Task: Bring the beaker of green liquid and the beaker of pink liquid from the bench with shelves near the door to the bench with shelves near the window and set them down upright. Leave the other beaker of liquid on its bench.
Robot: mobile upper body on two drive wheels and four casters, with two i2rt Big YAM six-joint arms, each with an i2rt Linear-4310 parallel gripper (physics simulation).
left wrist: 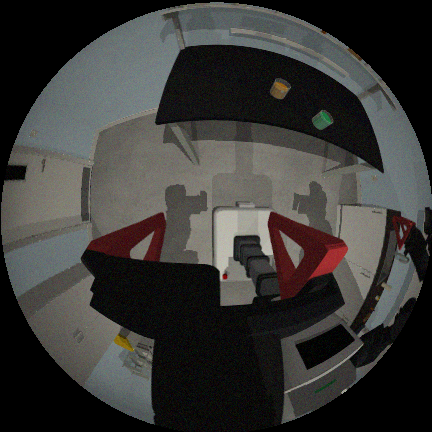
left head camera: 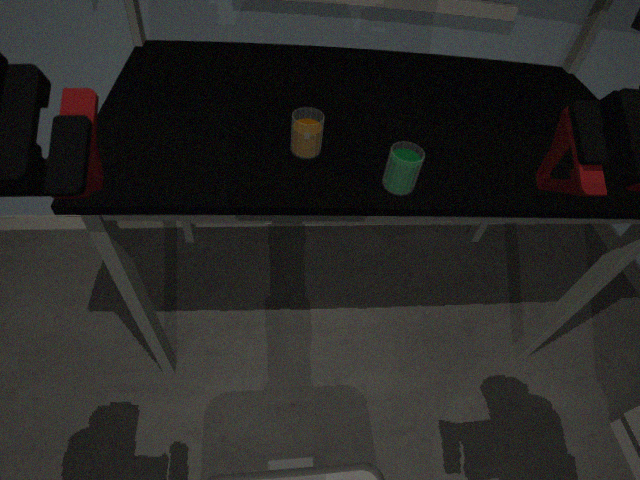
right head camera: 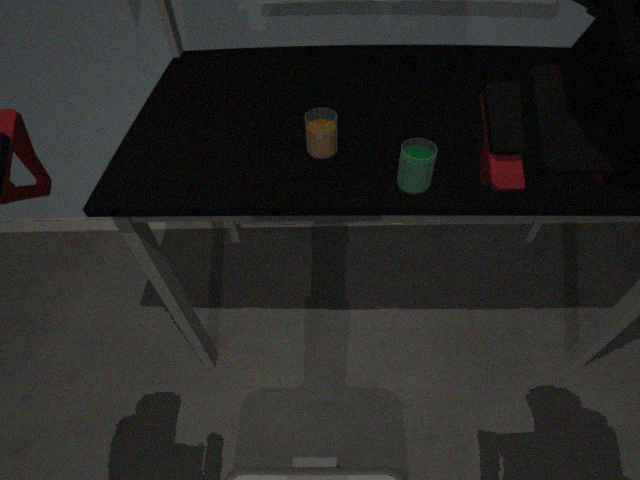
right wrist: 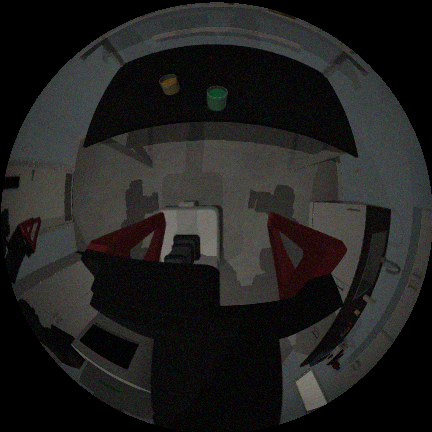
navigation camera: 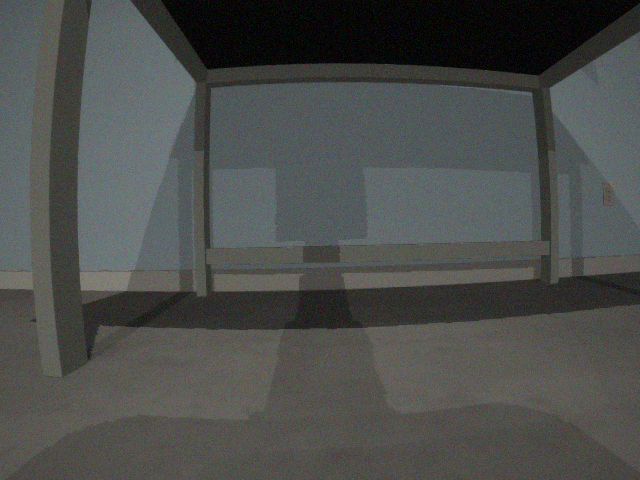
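Visible: my left gripper, also in the left wrist view and the right wrist view. My right gripper. A beaker of green liquid. A beaker of orange liquid. A counter.
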